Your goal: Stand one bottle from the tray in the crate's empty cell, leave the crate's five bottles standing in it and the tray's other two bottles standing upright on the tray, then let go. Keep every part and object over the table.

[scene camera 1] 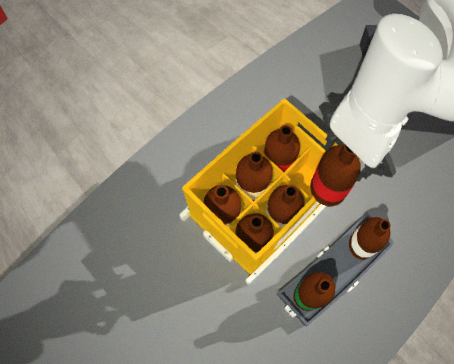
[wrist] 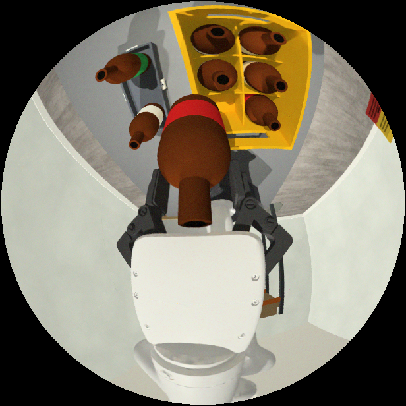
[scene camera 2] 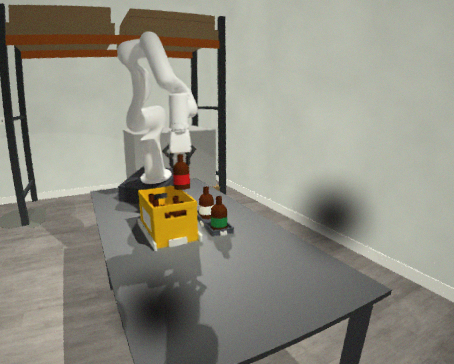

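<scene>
My gripper (scene camera 2: pixel 180 161) (wrist: pixel 196 171) is shut on a brown red-label bottle (scene camera 1: pixel 336 172) (scene camera 2: pixel 181 175) (wrist: pixel 194 145), held upright and raised near the crate's robot-side corner. The bottle overlaps that corner in scene camera 1 and hides part of the empty cell. The yellow crate (scene camera 1: pixel 235 145) (scene camera 2: pixel 180 229) (wrist: pixel 300 90) holds five standing bottles. The grey tray (scene camera 1: pixel 345 255) (wrist: pixel 154 57) bears two upright bottles: a white-label bottle (scene camera 1: pixel 372 236) (scene camera 2: pixel 206 202) (wrist: pixel 146 125) and a green-label bottle (scene camera 1: pixel 316 290) (scene camera 2: pixel 218 215) (wrist: pixel 125 68). The fingers are mostly hidden in scene camera 1.
The crate's walls and inner dividers stand beside the held bottle. The tray lies alongside the crate on the grey table (scene camera 1: pixel 165 265) (scene camera 2: pixel 280 280). The robot's dark base (scene camera 2: pixel 131 192) is at the table's far end, and a shelf rack (scene camera 2: pixel 222 100) stands behind it.
</scene>
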